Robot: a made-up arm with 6 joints. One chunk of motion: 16 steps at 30 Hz.
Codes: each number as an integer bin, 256 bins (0 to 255) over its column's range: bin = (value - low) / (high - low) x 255, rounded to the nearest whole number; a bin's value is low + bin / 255 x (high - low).
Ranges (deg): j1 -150.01..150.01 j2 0..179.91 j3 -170..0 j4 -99.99..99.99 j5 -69.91..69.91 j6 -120.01..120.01
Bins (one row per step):
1: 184 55 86 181 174 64
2: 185 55 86 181 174 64
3: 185 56 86 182 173 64
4: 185 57 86 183 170 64
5: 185 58 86 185 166 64
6: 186 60 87 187 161 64
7: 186 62 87 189 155 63
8: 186 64 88 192 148 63
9: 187 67 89 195 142 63
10: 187 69 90 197 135 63
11: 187 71 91 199 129 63
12: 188 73 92 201 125 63
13: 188 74 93 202 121 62
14: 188 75 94 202 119 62
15: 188 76 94 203 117 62
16: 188 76 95 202 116 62
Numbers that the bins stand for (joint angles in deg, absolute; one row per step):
1: 66.48 38.80 -112.67 41.96 25.50 -59.77
2: 67.65 38.80 -112.67 41.96 25.50 -59.77
3: 67.65 39.51 -112.67 42.74 24.95 -59.77
4: 67.65 40.22 -112.67 43.53 23.30 -59.77
5: 67.65 40.92 -112.67 45.09 21.11 -59.77
6: 68.83 42.33 -112.00 46.66 18.37 -59.77
7: 68.83 43.74 -112.00 48.23 15.08 -60.71
8: 68.83 45.15 -111.33 50.58 11.24 -60.71
9: 70.00 47.27 -110.67 52.94 7.95 -60.71
10: 70.00 48.68 -110.00 54.50 4.11 -60.71
11: 70.00 50.09 -109.33 56.07 0.82 -60.71
12: 71.18 51.50 -108.67 57.64 -1.37 -60.71
13: 71.18 52.21 -108.00 58.43 -3.56 -61.65
14: 71.18 52.91 -107.33 58.43 -4.66 -61.65
15: 71.18 53.62 -107.33 59.21 -5.76 -61.65
16: 71.18 53.62 -106.67 58.43 -6.31 -61.65

